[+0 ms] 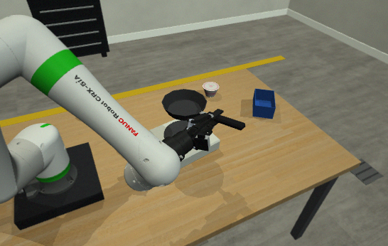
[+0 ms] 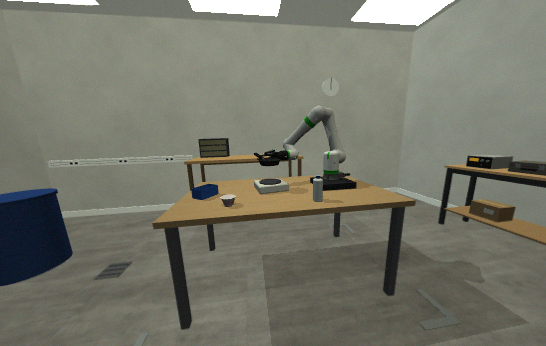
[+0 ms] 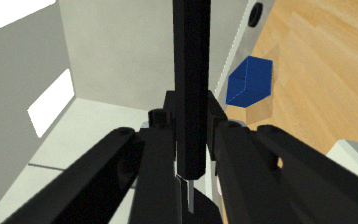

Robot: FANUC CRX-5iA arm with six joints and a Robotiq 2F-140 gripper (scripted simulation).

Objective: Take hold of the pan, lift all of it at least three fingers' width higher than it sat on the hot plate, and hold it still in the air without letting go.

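Right now my hand is 90 mm to the right of the pan, 40 mm past it and 20 mm above it. The rest, counted from my hand: white hot plate: 230 mm below, 150 mm to the left, 80 mm behind; cup: 460 mm to the left, 250 mm ahead, 220 mm below; blue bin: 450 mm ahead, 240 mm below, 220 mm to the left.
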